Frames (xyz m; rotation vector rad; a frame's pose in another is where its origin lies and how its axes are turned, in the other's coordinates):
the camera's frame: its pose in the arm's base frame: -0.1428 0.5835 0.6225 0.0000 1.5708 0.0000
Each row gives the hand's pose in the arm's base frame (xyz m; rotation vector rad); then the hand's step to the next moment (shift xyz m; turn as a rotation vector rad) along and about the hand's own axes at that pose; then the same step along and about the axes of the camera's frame.
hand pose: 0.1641 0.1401 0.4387 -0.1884 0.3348 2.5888
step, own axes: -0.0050 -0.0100 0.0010 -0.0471 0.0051 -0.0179
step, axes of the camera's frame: 0.0001 0.0062 0.0093 0.0069 -0.0316 0.0389
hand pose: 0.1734 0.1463 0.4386 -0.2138 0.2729 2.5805
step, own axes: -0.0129 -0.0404 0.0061 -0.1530 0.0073 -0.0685
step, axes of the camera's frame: -0.0024 0.0290 0.0315 0.0338 -0.0975 0.1323
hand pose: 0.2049 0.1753 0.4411 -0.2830 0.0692 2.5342
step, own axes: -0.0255 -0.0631 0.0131 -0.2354 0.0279 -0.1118
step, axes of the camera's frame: -0.0191 0.0398 0.0534 0.0584 -0.1645 0.1955
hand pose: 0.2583 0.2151 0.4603 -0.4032 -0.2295 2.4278
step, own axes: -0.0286 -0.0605 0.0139 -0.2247 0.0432 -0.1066
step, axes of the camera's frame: -0.0355 0.0274 0.0515 0.0600 -0.1698 0.1769
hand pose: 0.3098 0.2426 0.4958 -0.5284 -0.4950 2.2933
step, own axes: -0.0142 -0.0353 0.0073 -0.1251 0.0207 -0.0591
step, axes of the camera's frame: -0.0266 0.0119 0.0255 0.0316 -0.0923 0.1002
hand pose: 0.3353 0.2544 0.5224 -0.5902 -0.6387 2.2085
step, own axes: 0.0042 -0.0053 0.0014 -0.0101 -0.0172 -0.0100
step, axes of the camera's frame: -0.0034 0.0060 -0.0006 -0.0048 0.0051 0.0212
